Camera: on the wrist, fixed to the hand. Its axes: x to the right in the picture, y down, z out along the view.
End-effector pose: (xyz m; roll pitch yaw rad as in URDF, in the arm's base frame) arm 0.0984 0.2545 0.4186 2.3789 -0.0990 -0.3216
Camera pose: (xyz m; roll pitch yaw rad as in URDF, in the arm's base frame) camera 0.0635 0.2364 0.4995 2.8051 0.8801 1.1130
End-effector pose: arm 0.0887 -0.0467 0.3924 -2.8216 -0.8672 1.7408
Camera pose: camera 0.1781 -0.0549 0.3868 2.0972 -0.1333 -2.8285
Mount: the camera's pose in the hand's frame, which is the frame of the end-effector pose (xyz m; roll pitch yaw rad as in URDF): -0.0193 0.0779 -0.0407 -0.1698 -0.1250 -1.5608
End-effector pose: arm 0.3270 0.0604 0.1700 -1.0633 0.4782 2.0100
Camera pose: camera 0.3494 0.0073 0.1009 -1.1236 -0.9598 1.3017
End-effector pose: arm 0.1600 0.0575 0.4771 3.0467 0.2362 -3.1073
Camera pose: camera 0.1650 0.1314 0.5282 -3.0704 0.2161 -1.4941
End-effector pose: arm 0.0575 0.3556 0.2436 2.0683 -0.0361 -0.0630
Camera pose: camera 0.0350 0.3556 0.3307 2.8491 1.1955 1.3888
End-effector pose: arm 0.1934 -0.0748 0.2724 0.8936 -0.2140 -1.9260
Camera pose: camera 0.2781 -0.0781 0.3027 0.1338 0.7439 3.0018
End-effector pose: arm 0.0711 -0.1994 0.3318 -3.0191 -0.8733 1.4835
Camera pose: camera 0.1499 -0.2425 0.3368 2.0998 -0.0060 3.0460
